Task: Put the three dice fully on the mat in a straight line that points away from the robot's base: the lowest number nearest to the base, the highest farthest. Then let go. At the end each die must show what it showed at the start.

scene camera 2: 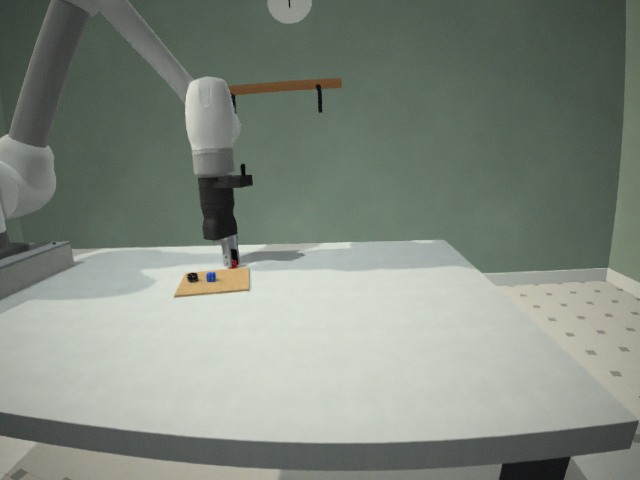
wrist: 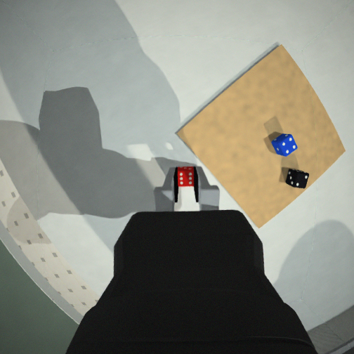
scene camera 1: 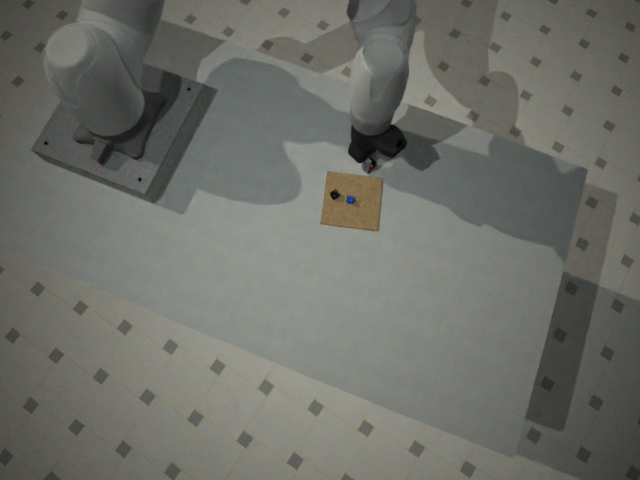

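My gripper is shut on the red die, beside the mat and outside its edge, at or very near table level. In the wrist view, the red die's visible face has six pips. The blue die sits near the mat's middle; its upper face seems to show four. The black die sits on the mat on the base side of the blue one; its number is hard to read.
The robot's base plate stands at the left of the table. The arm's shadow falls across the table around the gripper. A wooden rail hangs on the wall behind.
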